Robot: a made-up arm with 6 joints. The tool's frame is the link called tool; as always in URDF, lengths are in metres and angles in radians. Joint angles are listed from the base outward. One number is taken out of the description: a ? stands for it. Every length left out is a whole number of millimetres.
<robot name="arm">
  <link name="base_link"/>
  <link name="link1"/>
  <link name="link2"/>
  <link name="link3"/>
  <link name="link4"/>
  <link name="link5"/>
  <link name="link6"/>
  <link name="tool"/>
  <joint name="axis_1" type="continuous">
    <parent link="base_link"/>
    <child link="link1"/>
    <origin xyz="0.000 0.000 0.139" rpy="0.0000 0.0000 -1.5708"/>
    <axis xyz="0 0 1"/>
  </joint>
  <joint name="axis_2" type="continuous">
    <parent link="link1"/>
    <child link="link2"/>
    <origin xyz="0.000 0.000 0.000" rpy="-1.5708 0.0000 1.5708"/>
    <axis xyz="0 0 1"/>
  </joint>
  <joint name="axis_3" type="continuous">
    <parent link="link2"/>
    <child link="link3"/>
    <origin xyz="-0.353 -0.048 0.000" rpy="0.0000 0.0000 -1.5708"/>
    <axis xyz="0 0 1"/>
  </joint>
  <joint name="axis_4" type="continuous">
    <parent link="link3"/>
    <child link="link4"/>
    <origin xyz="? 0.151 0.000" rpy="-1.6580 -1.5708 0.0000"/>
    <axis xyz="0 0 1"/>
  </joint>
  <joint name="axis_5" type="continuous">
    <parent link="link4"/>
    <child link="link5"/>
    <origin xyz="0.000 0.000 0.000" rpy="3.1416 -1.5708 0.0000"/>
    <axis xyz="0 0 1"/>
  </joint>
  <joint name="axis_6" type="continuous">
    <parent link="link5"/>
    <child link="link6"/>
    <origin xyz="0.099 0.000 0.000" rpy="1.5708 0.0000 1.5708"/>
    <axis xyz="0 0 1"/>
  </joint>
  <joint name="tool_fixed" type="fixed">
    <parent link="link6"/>
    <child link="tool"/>
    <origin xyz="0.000 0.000 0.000" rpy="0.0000 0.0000 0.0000"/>
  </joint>
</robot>
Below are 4 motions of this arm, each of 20 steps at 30 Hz.
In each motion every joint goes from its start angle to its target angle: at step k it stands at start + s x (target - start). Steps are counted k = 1, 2, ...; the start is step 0. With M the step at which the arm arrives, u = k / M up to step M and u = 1 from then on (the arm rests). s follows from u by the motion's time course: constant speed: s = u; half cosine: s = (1 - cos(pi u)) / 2; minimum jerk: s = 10 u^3 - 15 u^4 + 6 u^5.
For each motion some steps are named. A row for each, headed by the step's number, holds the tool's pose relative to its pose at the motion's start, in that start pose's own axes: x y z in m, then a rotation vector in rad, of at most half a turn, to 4 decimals.
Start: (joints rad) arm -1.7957 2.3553 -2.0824 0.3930 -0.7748 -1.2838
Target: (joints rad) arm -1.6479 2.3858 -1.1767 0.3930 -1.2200 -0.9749
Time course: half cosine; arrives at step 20
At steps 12, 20:
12: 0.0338 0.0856 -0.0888 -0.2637 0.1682 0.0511
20: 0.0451 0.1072 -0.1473 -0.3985 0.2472 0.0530

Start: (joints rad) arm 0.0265 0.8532 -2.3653 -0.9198 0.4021 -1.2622
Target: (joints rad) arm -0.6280 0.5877 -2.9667 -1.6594 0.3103 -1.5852
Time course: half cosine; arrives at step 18
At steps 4, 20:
4: 0.0105 -0.0365 -0.0201 0.1096 0.1099 -0.1570
20: -0.0963 -0.2482 -0.2853 0.8164 1.0999 -1.2196

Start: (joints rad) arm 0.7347 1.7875 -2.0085 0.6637 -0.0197 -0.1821
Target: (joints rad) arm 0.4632 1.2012 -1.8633 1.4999 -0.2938 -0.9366
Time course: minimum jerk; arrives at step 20
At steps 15, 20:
15: -0.1798 0.0328 -0.2060 0.1823 -0.6049 -0.0014
20: -0.1888 0.0392 -0.2337 0.2106 -0.6565 0.0016

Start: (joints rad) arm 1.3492 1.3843 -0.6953 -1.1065 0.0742 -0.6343
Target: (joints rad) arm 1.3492 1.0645 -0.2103 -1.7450 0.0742 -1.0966
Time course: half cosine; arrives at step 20
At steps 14, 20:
14: -0.0112 0.0944 -0.0611 -0.0848 -0.0490 -0.8811
20: -0.0150 0.1212 -0.0747 -0.0987 -0.0772 -1.1093

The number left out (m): 0.027
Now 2 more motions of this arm.
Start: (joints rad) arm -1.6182 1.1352 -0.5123 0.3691 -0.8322 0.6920
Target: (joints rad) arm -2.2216 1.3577 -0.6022 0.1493 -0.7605 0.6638
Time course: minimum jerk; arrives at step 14
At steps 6, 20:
6: -0.0118 -0.0202 0.0241 0.1307 -0.0922 -0.1263
20: -0.0526 -0.0710 0.0511 0.3917 -0.2296 -0.3048

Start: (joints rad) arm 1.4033 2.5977 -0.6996 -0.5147 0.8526 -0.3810
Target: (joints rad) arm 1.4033 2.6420 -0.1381 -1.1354 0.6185 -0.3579
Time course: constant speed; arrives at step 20
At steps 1, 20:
1: 0.0026 0.0018 0.0033 0.0068 0.0183 -0.0309
20: 0.0513 0.0492 0.0462 -0.0069 0.2056 -0.7217

